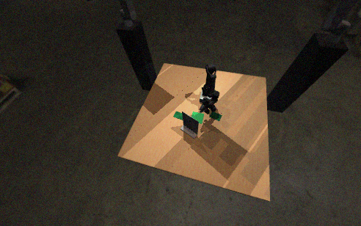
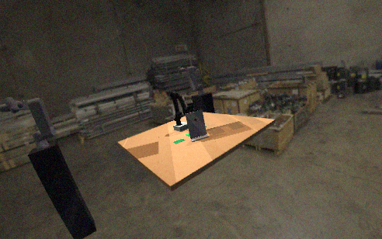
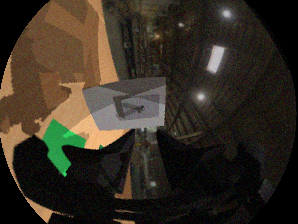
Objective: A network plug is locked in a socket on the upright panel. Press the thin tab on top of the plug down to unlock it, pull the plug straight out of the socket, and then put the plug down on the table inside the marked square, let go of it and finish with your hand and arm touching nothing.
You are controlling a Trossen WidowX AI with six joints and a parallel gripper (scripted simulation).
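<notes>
Right now the network plug is 10 cm ahead of my gripper tip, 5 cm to the right of it and 1 cm below it. Round my gripper tip: grey upright panel (12 cm ahead, 6 cm to the right, 8 cm below); then green marked square (4 cm behind, 2 cm to the right, 20 cm below).
</notes>
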